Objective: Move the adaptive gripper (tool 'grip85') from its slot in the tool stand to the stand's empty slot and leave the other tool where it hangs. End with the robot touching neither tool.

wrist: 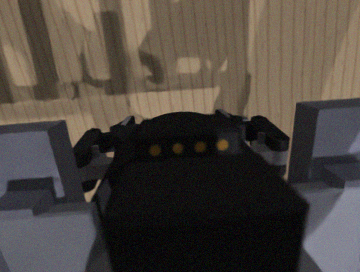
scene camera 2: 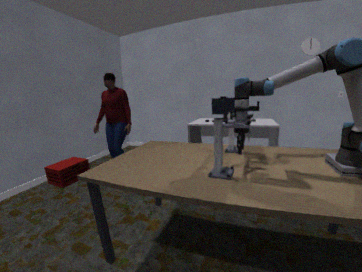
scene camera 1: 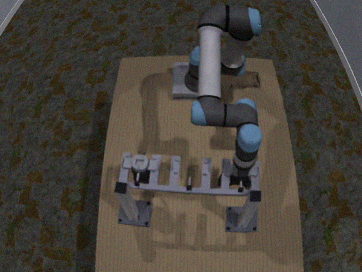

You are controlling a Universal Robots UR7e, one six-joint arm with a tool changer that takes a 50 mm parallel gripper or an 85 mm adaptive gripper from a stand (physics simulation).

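Frame: origin at the arm's base, x ahead, y left, z up, level; millimetres.
Where they show: arm's base, origin of its link: (scene camera 2: 350,161).
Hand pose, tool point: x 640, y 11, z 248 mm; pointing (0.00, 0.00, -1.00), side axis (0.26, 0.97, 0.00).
Things, the pixels of their top centre, and the offset from my tool point. "spot": a spot on its surface instead. Level surfaces: height alone.
- tool, centre of its top: (scene camera 1: 139,160) 98 mm back, 345 mm right, 6 mm down
- small peg, a spot on its surface: (scene camera 1: 189,183) spot: 17 mm ahead, 190 mm right, 12 mm down
- wooden table, height of its surface: 306 mm down
The tool stand (scene camera 1: 165,189) (scene camera 2: 218,150) has three slots. The arm's wrist is down over the right slot in scene camera 1, its tool changer against the top of the adaptive gripper (scene camera 1: 235,181) (scene camera 2: 240,145) (wrist: 182,150), with no gap showing. That gripper hangs between two fork arms; the left arm (wrist: 30,155) and right arm (wrist: 327,135) flank it in the wrist view. Its black finger links are spread to both sides, open and with no object visible between them; the tips are hidden under the body. The other tool (scene camera 1: 140,164) hangs in the left slot. The middle slot, with a small peg (scene camera 1: 189,183), is empty.
The stand's two posts rise from base plates (scene camera 1: 135,214) (scene camera 1: 241,220) on the wooden table (scene camera 1: 165,120) (scene camera 2: 165,175). The robot's base (scene camera 1: 184,89) (scene camera 2: 345,165) is behind the stand. Beyond the table are a person (scene camera 2: 115,112), red crates (scene camera 2: 66,171) and a white desk (scene camera 2: 270,122).
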